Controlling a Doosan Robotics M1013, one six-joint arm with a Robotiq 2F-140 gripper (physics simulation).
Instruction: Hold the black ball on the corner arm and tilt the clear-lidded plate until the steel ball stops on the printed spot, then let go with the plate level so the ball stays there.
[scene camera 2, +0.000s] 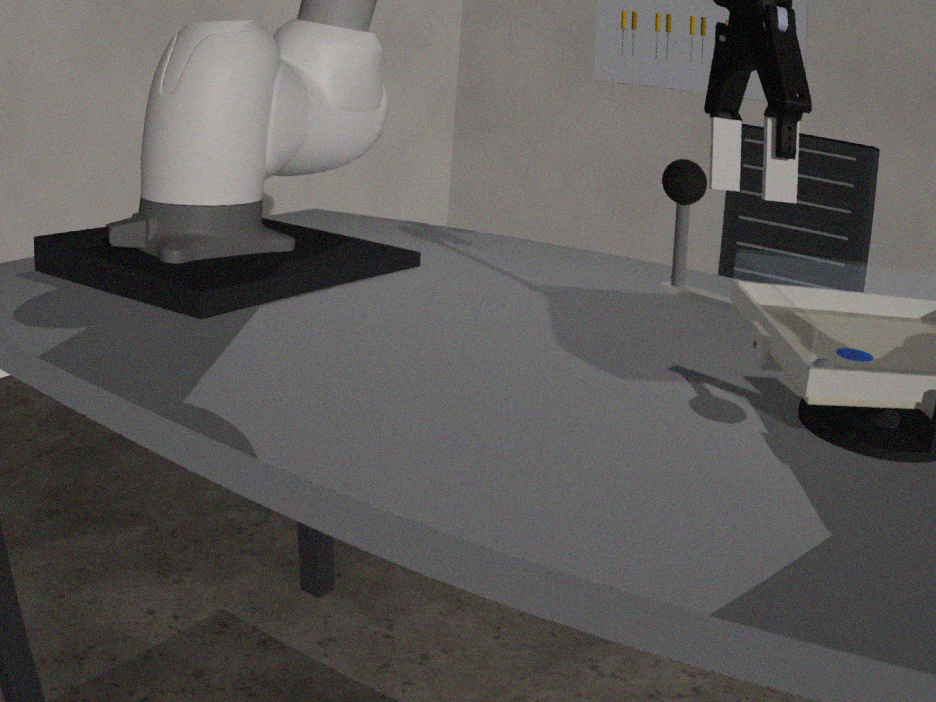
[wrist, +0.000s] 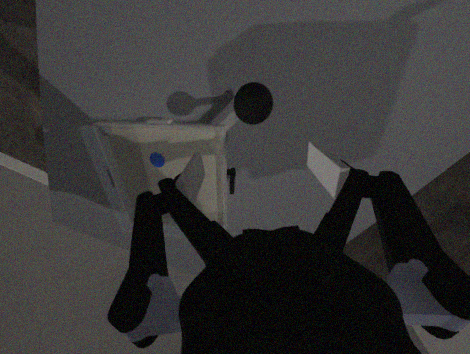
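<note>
The black ball (scene camera 2: 684, 181) (wrist: 253, 103) stands on a grey post at the end of the plate's corner arm (scene camera 2: 708, 293). The clear-lidded plate (scene camera 2: 869, 388) (wrist: 165, 132) sits on a round black base (scene camera 2: 839, 435); whether it is exactly level I cannot tell. The blue printed spot (scene camera 2: 855, 354) (wrist: 157, 159) lies inside it. A small grey round shape (scene camera 2: 822, 362) near the plate's near left corner may be the steel ball; it is not clear in the wrist view. My gripper (scene camera 2: 753, 194) (wrist: 254, 159) is open and empty, apart from the ball, to its right in the scene view.
The robot's base stands on a black slab (scene camera 2: 200, 298) at the left of the grey table (scene camera 2: 423, 423). A dark panel with pale lines (scene camera 2: 801, 204) stands behind the plate. A pale tool board (scene camera 2: 612, 64) hangs on the wall. Shadows cross the table.
</note>
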